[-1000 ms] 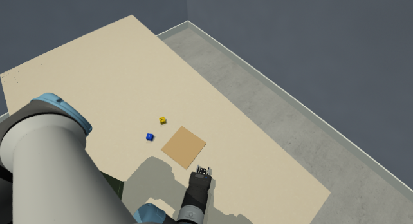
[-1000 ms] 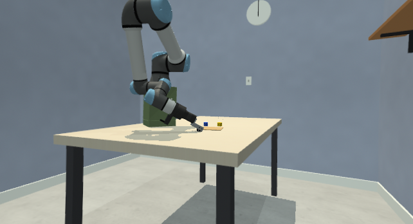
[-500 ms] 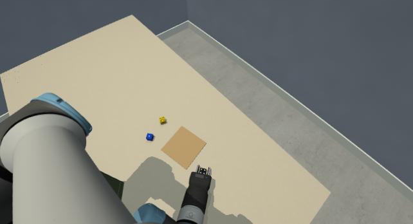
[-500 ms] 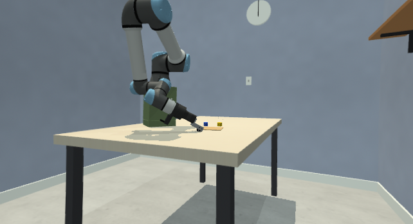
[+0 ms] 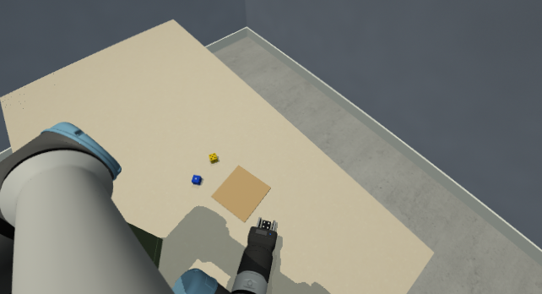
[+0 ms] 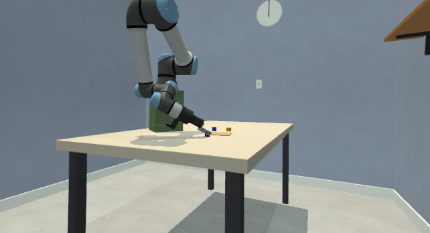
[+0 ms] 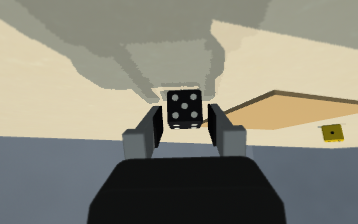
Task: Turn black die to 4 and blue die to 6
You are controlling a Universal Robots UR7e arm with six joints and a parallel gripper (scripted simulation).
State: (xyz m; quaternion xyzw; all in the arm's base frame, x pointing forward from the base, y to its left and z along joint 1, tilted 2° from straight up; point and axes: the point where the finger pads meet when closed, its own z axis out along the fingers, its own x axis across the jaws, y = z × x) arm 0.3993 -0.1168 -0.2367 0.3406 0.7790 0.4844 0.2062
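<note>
Now: the black die 1 cm below my hand. From my hand the other things lie so: tan mat: 14 cm to the left, 2 cm below; blue die: 25 cm to the left, 11 cm behind, 1 cm below; yellow die: 30 cm to the left, 2 cm behind, 1 cm below.
</note>
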